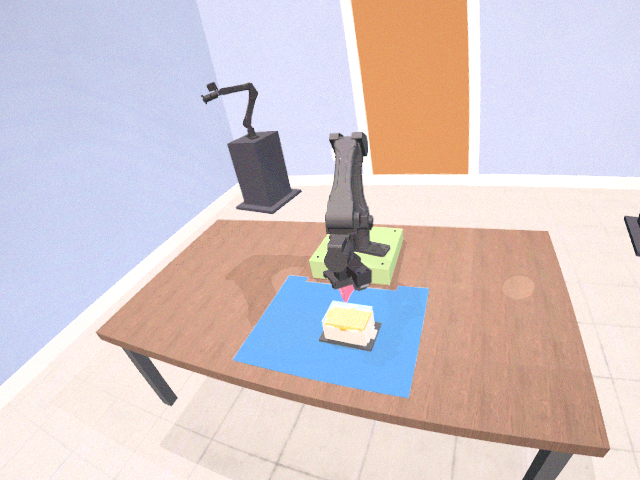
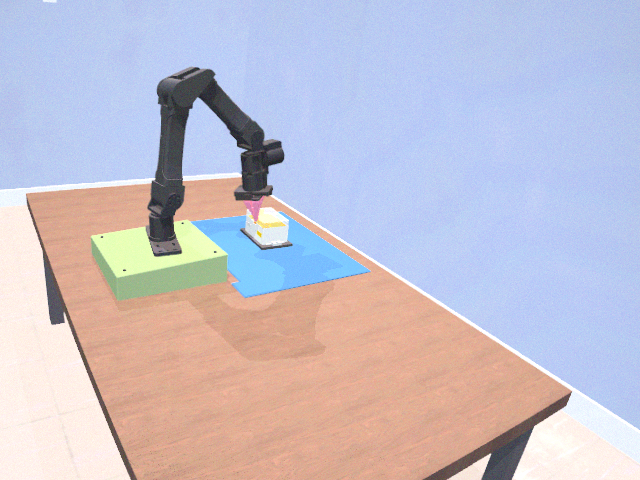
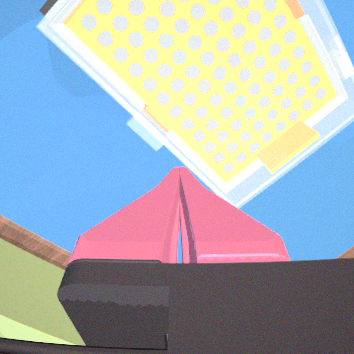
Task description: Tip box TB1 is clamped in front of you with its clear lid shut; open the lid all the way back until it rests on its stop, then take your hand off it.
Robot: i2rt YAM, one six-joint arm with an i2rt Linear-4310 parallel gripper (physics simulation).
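Pixels of known places: gripper, fingertip midpoint: (image 1: 345,301) (image 2: 256,220) (image 3: 179,177); arm's base, link origin: (image 1: 361,247) (image 2: 162,240).
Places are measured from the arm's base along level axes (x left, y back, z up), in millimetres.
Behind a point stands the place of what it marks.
Observation:
Tip box TB1 (image 1: 347,336) @[x 132, y -372, z -27 mm] (image 2: 273,236) @[x 55, y -332, z -30 mm] is a white box with a yellow, perforated rack inside. Its clear lid (image 1: 353,305) @[x 117, y -295, z 16 mm] (image 3: 320,129) @[x 67, y -354, z 16 mm] lies over the rack; the edge on the arm's side looks slightly raised, but how far is hard to tell. A pale tab (image 3: 145,133) @[x 109, y -284, z 3 mm] sticks out from that side. My gripper (image 1: 345,299) @[x 84, y -285, z 12 mm] (image 2: 255,220) @[x 84, y -285, z 12 mm] (image 3: 179,177) @[x 84, y -285, z 12 mm] is shut with nothing between its pink fingers. It points down at the arm's side of the box, its tips close beside the lid edge near one corner. Whether they touch is unclear.
The box sits on a dark base plate (image 1: 373,343) @[x 196, y -348, z -54 mm] on a blue mat (image 1: 289,341) @[x -35, y -428, z -61 mm] (image 2: 310,258) @[x -44, y -415, z -61 mm]. The arm stands on a green block (image 1: 395,258) @[x 119, y 19, z -38 mm] (image 2: 170,284) @[x -161, y 5, z -45 mm] behind the mat, on a wooden table (image 1: 491,351) @[x 495, y -261, z -64 mm] (image 2: 387,392) @[x -632, y -326, z -64 mm].

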